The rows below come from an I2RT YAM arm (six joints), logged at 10 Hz.
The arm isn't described. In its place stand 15 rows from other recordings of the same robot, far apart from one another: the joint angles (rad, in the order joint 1, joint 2, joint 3, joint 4, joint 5, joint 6), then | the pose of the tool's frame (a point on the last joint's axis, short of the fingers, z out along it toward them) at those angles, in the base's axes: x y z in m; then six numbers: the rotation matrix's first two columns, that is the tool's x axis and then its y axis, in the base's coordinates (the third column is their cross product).
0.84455 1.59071 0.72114 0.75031 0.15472 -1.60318 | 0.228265 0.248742 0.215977 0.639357 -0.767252 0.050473 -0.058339 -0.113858 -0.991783
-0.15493 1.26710 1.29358 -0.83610 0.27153 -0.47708 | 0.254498 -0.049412 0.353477 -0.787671 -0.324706 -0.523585 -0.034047 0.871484 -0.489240
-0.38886 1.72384 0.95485 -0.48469 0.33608 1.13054 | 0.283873 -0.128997 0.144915 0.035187 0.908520 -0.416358 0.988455 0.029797 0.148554
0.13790 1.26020 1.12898 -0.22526 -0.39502 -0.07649 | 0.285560 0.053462 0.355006 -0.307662 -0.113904 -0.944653 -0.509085 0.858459 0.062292
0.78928 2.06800 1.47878 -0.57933 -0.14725 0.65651 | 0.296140 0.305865 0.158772 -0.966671 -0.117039 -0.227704 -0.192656 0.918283 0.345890
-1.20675 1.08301 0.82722 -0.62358 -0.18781 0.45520 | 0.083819 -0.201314 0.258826 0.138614 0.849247 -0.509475 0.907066 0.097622 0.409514
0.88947 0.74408 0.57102 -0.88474 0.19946 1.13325 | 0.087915 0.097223 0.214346 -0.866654 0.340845 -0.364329 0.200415 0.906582 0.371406
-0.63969 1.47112 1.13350 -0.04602 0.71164 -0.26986 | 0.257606 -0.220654 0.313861 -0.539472 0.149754 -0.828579 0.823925 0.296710 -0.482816
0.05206 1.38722 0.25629 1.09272 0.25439 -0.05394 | 0.238938 0.003480 0.172794 -0.048918 -0.054798 -0.997298 0.198420 0.978060 -0.063474
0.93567 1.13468 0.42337 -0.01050 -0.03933 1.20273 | 0.126716 0.174295 0.165900 -0.907887 0.339566 -0.245838 0.070027 0.701028 0.709687
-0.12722 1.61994 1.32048 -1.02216 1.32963 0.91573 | 0.298259 -0.073002 0.282282 -0.373229 0.238681 -0.896511 0.925475 0.028309 -0.377751
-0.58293 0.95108 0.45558 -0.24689 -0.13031 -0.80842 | 0.162226 -0.101425 0.190812 -0.726716 -0.379741 -0.572434 -0.086426 0.877234 -0.472220
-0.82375 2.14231 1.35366 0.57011 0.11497 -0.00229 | 0.326415 -0.358474 0.180321 -0.149156 0.157711 -0.976156 0.804609 0.593186 -0.027107
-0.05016 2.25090 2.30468 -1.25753 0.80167 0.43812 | 0.461019 -0.048755 0.299665 -0.720125 0.331584 -0.609485 0.660261 0.597464 -0.455074
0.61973 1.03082 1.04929 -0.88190 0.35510 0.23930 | 0.168287 0.104869 0.322839 -0.686582 -0.216873 -0.693954 -0.203729 0.973625 -0.102710
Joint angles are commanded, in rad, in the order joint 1, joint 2, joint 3, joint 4, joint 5, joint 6. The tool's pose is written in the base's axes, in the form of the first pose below.
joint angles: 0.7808 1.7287 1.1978 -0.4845 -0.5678 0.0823
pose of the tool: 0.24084 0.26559 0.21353 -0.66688 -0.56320 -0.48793 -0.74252 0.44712 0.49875
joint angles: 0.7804 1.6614 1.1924 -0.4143 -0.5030 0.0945
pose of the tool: 0.24113 0.26288 0.23791 -0.62543 -0.50287 -0.59662 -0.77827 0.45687 0.43077
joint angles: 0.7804 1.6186 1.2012 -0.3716 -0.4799 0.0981
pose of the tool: 0.24092 0.26165 0.25781 -0.58564 -0.45756 -0.66908 -0.80174 0.44847 0.39507
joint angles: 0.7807 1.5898 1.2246 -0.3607 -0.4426 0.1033
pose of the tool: 0.24125 0.26046 0.27552 -0.55811 -0.42173 -0.71460 -0.81029 0.46249 0.35991
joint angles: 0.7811 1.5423 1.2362 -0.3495 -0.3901 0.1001
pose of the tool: 0.23825 0.25528 0.29559 -0.51722 -0.38265 -0.76555 -0.81764 0.48522 0.30989
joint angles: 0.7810 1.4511 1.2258 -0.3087 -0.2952 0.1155
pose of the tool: 0.22971 0.24228 0.32436 -0.45719 -0.29794 -0.83798 -0.80406 0.54113 0.24629
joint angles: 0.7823 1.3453 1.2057 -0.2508 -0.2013 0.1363
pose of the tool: 0.21673 0.22542 0.35471 -0.37909 -0.18905 -0.90584 -0.77753 0.59585 0.20104
